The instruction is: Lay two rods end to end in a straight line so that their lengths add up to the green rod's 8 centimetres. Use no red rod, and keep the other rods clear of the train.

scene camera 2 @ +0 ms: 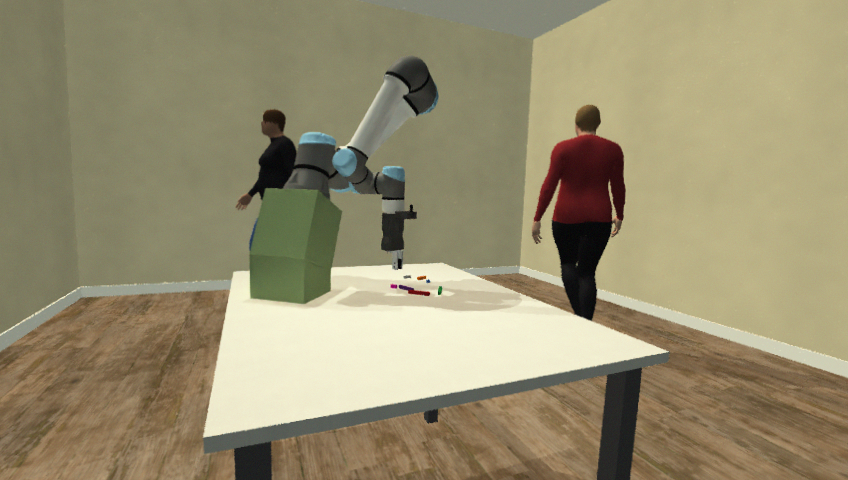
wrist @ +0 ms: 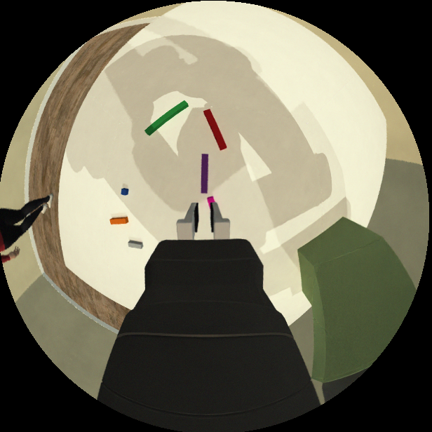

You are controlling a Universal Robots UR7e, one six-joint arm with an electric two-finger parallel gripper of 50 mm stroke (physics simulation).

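Frame: origin at the arm's base, x ahead, y left, z up, level; centimetres.
Where they show: gripper, between the fingertips: point(scene camera 2: 397, 269); arm's base, origin of its link: point(scene camera 2: 305, 200).
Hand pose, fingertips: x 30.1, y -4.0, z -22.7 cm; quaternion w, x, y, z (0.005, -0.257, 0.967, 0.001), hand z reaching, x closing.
Observation:
Things, the pixels of their top centre, and the offset from my fingertips.
- purple rod, centre of its top: point(scene camera 2: 406, 286) dy -3.7, dx +2.2, dz -5.4 cm
- short magenta rod, centre of its top: point(scene camera 2: 394, 284) dy -0.2, dx -1.1, dz -5.4 cm
- green rod, centre of its top: point(scene camera 2: 440, 289) dy -9.1, dx +12.4, dz -5.4 cm
- red rod, centre of its top: point(scene camera 2: 418, 291) dy -10.7, dx +4.4, dz -5.4 cm
- blue piece, centre of its top: point(scene camera 2: 428, 279) dy +5.1, dx +13.5, dz -5.4 cm
- orange rod, centre of its top: point(scene camera 2: 421, 276) dy +11.0, dx +13.0, dz -5.4 cm
- grey rod, centre of its top: point(scene camera 2: 407, 275) dy +13.9, dx +8.1, dz -5.4 cm
A purple rod point(scene camera 2: 406, 288) point(wrist: 204, 173) lies flat on the table. A short magenta rod point(scene camera 2: 393, 286) point(wrist: 211, 201) lies by its near end in the wrist view, turned a little and offset to the right of its line; a small gap seems to show between them. The green rod point(scene camera 2: 439, 290) point(wrist: 167, 118) lies at a slant, apart from them. A red rod point(scene camera 2: 418, 292) point(wrist: 215, 130) lies beyond the purple rod's far end, apart from it. My gripper point(scene camera 2: 397, 267) point(wrist: 204, 211) hangs above the table, fingers parted and empty. In the wrist view its right fingertip slightly overlaps the magenta rod.
A blue piece point(scene camera 2: 427, 281) point(wrist: 125, 191), an orange rod point(scene camera 2: 421, 277) point(wrist: 119, 220) and a grey rod point(scene camera 2: 407, 276) point(wrist: 135, 244) lie to the left in the wrist view. A large green block point(scene camera 2: 285, 243) point(wrist: 365, 300) stands by the arm's base. Two people stand beyond the table.

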